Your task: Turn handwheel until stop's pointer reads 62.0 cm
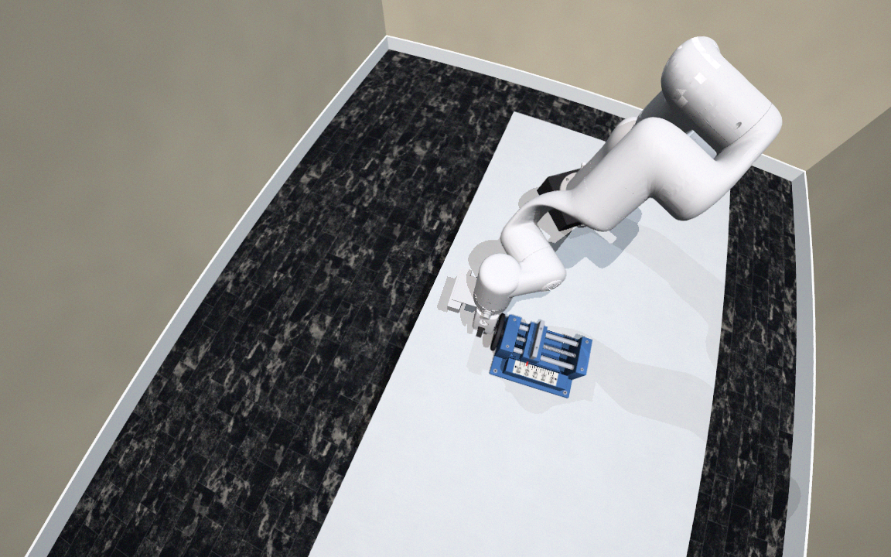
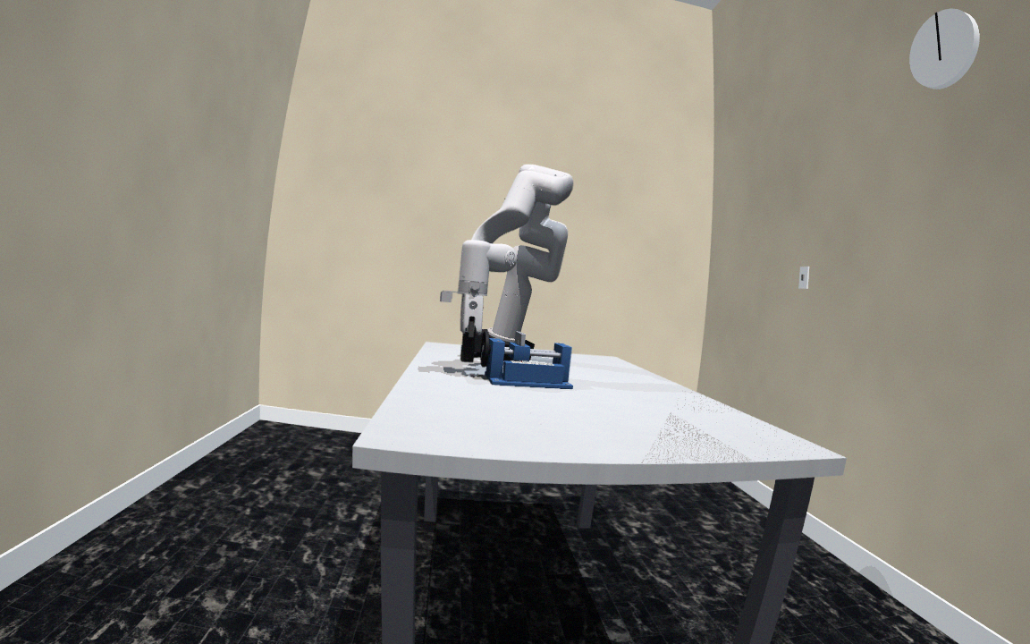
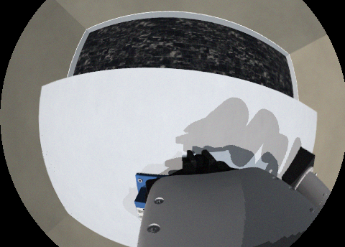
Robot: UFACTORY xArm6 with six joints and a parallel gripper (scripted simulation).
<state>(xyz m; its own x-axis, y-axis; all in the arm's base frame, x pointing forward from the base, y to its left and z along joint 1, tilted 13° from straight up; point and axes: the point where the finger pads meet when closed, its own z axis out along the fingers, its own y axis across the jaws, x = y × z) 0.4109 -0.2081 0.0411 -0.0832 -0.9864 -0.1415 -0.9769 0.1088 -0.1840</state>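
My gripper is now 50 mm short of the stop, 120 mm to the right of it and 30 mm below it. From my hand the other things lie so: handwheel (10 mm ahead, 20 mm to the left).
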